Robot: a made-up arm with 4 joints.
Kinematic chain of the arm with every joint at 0, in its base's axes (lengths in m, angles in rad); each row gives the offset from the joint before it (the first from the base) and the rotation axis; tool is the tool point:
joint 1: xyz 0 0 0.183 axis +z
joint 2: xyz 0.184 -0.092 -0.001 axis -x
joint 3: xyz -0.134 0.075 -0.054 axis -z
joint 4: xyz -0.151 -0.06 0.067 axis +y
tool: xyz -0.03 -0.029 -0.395
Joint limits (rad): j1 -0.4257..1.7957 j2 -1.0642..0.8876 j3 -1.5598..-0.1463 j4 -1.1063..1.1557
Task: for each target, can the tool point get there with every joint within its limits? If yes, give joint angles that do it. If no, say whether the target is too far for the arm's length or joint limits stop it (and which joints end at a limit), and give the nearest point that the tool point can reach.
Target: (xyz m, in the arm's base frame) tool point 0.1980 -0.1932 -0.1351
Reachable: yes | joints 0.3494 0.5167 -0.9079 -0.4656
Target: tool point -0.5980 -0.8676 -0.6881
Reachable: no: too far | nearest point -0.2191 -0.3766 -0.1324 | short by 0.833 m
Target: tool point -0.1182 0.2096 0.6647
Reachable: no: joint limits stop it (at a limit: joint 2, joint 3, joint 4) | nearest point -0.1211 0.2148 0.3192 | short by 0.346 m
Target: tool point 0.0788 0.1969 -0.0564
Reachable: yes | joints 0.4013 -0.5714 -1.1093 -0.5913
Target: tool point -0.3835 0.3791 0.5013
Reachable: no: joint limits stop it (at a limit: joint 2, joint 4) | nearest point -0.1822 0.1801 0.3069 | short by 0.343 m
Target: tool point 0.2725 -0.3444 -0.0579
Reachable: yes | joints 0.8947 0.3447 -0.8636 0.3990
